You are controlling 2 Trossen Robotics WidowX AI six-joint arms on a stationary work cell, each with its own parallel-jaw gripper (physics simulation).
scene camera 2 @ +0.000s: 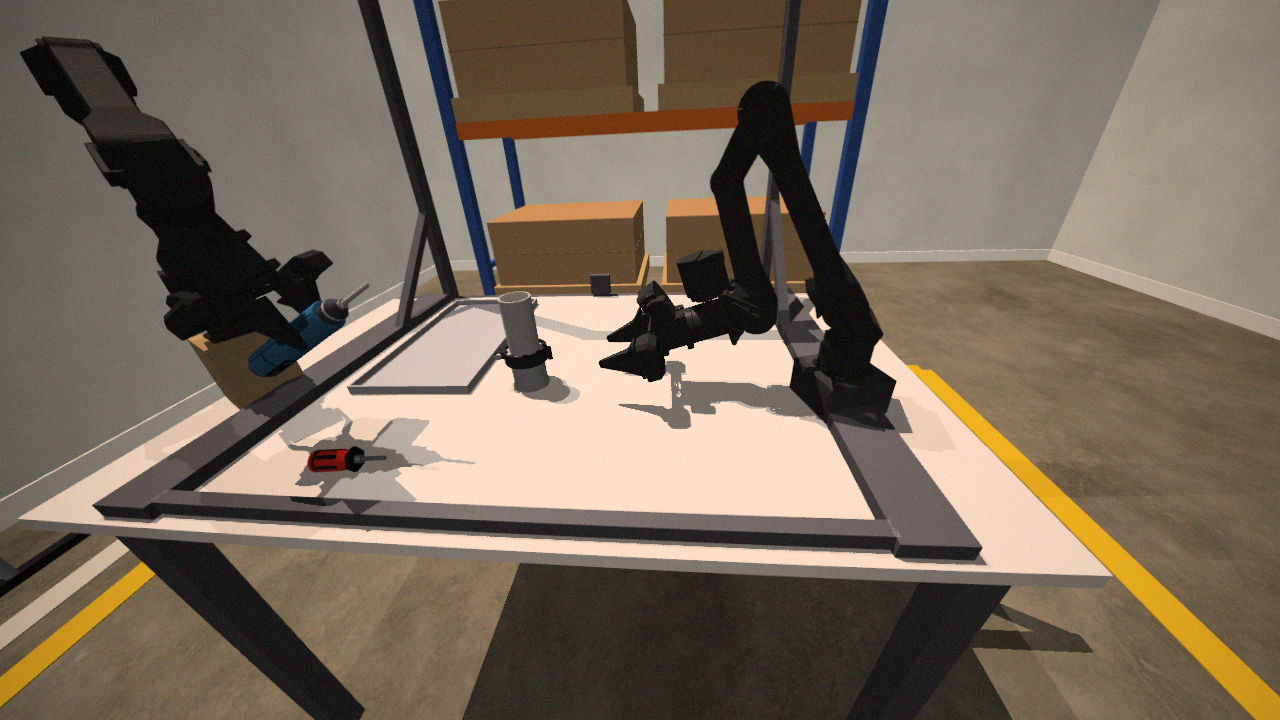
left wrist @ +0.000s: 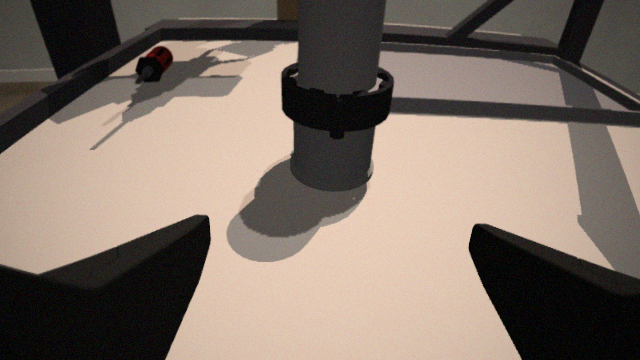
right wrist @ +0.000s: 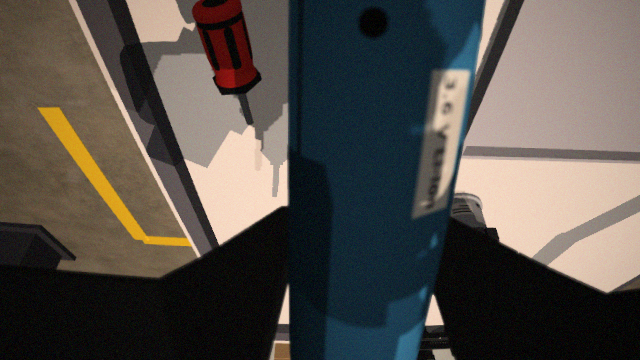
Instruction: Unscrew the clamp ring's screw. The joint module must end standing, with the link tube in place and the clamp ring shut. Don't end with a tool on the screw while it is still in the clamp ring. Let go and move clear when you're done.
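A grey link tube (scene camera 2: 519, 320) (left wrist: 341, 40) stands upright in the joint module (scene camera 2: 529, 377) (left wrist: 332, 157). The black clamp ring (scene camera 2: 526, 358) (left wrist: 337, 111) encircles it; I cannot make out its screw clearly. My left gripper (scene camera 2: 605, 351) (left wrist: 343, 233) is open and empty, to the right of the module in the scene view, apart from it. My right gripper (scene camera 2: 302, 326) (right wrist: 358, 221) is shut on the blue electric screwdriver (scene camera 2: 271, 356) (right wrist: 370, 150), raised at the left, its bit tilted up and right. A red screwdriver (scene camera 2: 331, 460) (left wrist: 162, 59) (right wrist: 227, 47) lies on the table.
A shallow grey tray (scene camera 2: 416, 390) (left wrist: 450, 106) (right wrist: 540, 152) lies behind and left of the module in the scene view. A brown box (scene camera 2: 237, 371) is at the left table edge, beside my right gripper. A dark frame rail (scene camera 2: 537, 522) runs along the near table edge.
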